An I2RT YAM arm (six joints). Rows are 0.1 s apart.
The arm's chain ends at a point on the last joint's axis. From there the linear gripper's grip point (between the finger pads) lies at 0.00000 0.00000 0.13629 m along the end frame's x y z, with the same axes.
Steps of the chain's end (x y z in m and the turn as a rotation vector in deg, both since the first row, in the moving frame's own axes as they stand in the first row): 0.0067, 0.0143, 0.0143, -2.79, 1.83, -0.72; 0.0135, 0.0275, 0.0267, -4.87, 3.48, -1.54; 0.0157, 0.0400, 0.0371, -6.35, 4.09, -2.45; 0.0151, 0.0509, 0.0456, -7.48, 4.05, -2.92; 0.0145, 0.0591, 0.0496, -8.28, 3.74, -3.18; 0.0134, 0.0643, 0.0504, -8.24, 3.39, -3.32; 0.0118, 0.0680, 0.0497, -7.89, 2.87, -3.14
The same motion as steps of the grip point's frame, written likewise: 0.0111, 0.0209, 0.0141, -2.79, 1.83, -0.72; 0.0219, 0.0390, 0.0260, -4.87, 3.48, -1.54; 0.0257, 0.0548, 0.0359, -6.35, 4.09, -2.45; 0.0251, 0.0684, 0.0441, -7.48, 4.05, -2.92; 0.0239, 0.0785, 0.0479, -8.28, 3.74, -3.18; 0.0220, 0.0836, 0.0488, -8.24, 3.39, -3.32; 0.0191, 0.0865, 0.0482, -7.89, 2.87, -3.14
